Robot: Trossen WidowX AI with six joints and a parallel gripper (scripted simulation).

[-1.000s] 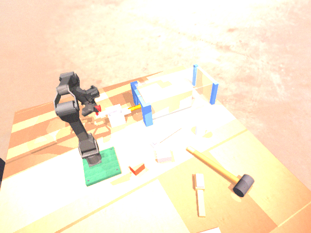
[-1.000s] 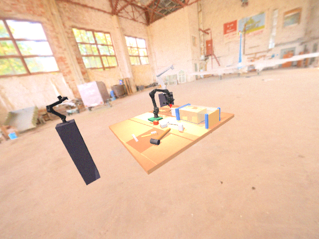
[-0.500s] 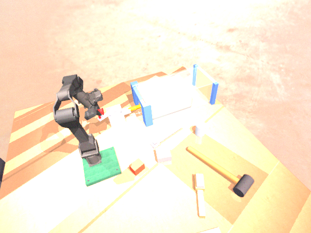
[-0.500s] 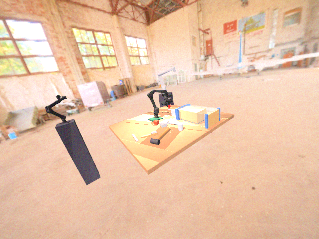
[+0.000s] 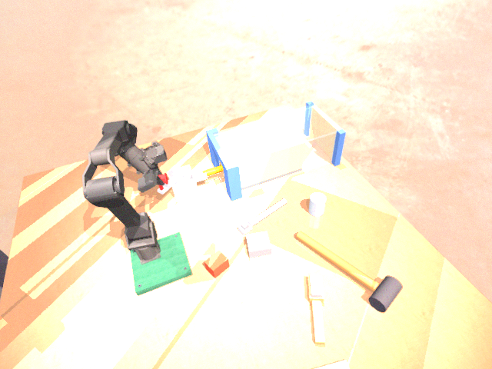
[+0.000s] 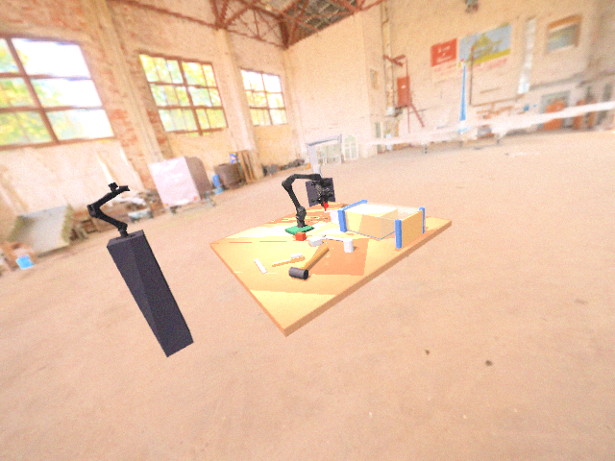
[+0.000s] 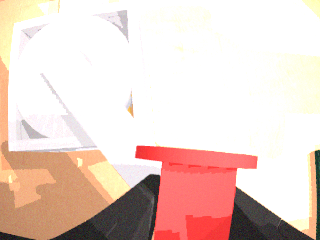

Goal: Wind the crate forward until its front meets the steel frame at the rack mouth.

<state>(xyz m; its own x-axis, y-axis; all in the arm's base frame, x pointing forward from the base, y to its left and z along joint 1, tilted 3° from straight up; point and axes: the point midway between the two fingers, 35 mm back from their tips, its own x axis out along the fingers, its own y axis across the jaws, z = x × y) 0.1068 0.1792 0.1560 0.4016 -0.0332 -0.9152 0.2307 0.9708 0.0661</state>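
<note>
My gripper tip is 30 mm above the white crank handle, 20 mm to the right of it and 20 mm short of it. Round my gripper tip: blue steel frame 230 mm ahead, 50 mm to the left, 30 mm below; hand winch 100 mm below, 50 mm to the left, 50 mm ahead; red grip 10 mm behind.
</note>
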